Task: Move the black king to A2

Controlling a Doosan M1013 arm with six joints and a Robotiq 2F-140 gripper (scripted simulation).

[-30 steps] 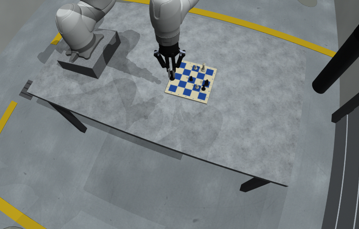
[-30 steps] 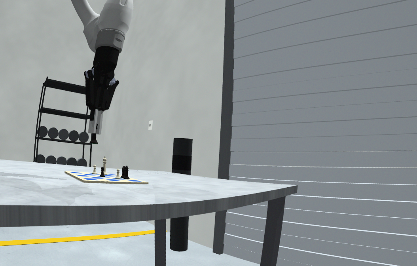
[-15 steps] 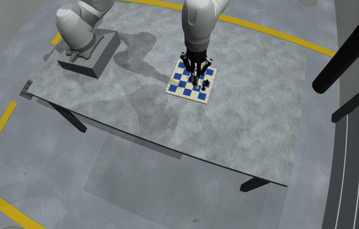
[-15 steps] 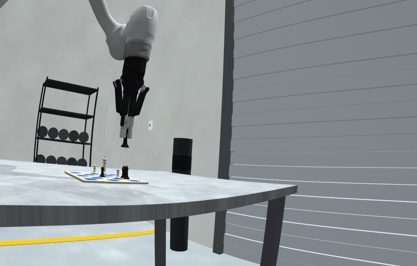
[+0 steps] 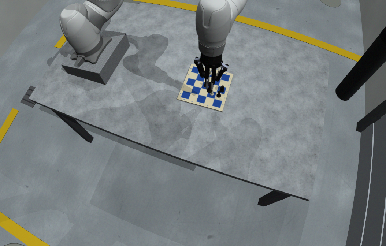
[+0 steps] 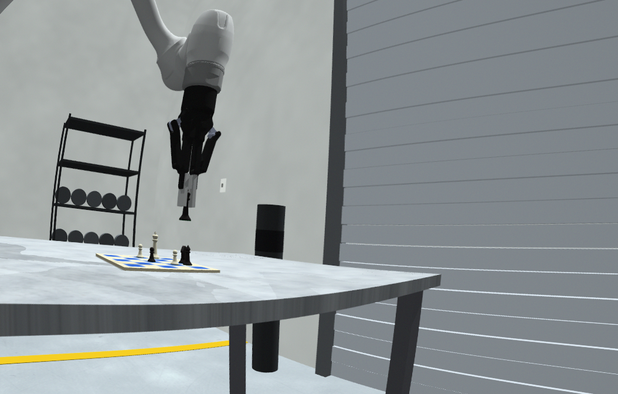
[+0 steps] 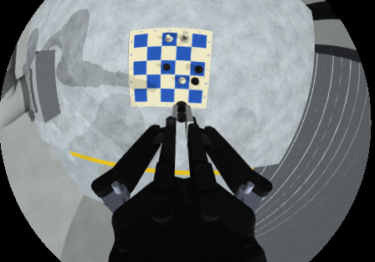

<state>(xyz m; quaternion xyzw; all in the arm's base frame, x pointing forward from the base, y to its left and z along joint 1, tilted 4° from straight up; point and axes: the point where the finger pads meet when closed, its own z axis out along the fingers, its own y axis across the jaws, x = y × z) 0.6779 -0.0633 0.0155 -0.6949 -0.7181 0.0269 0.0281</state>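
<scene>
Right now my hand is 140 mm above the black pawn, 80 mm to the right of it and 40 mm past it. Also, from my hand: black king 30 mm below; then chessboard 160 mm below, 70 mm to the left, 40 mm behind.
</scene>
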